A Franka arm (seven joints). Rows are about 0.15 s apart.
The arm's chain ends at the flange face. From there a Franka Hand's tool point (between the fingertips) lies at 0.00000 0.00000 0.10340 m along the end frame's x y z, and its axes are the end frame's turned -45 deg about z.
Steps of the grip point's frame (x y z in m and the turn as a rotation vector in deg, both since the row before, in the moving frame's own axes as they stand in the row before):
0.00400, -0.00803, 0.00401, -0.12, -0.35, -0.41
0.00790, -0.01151, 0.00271, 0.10, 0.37, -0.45
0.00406, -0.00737, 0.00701, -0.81, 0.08, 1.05
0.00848, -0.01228, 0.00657, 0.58, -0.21, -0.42
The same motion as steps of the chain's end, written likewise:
-0.00256, -0.00911, 0.00401, -0.33, -0.16, -0.41
-0.00289, -0.01312, 0.00271, 0.33, 0.19, -0.45
-0.00347, -0.00902, 0.00702, -0.52, 0.63, 1.05
-0.00168, -0.01421, 0.00658, 0.26, -0.56, -0.42

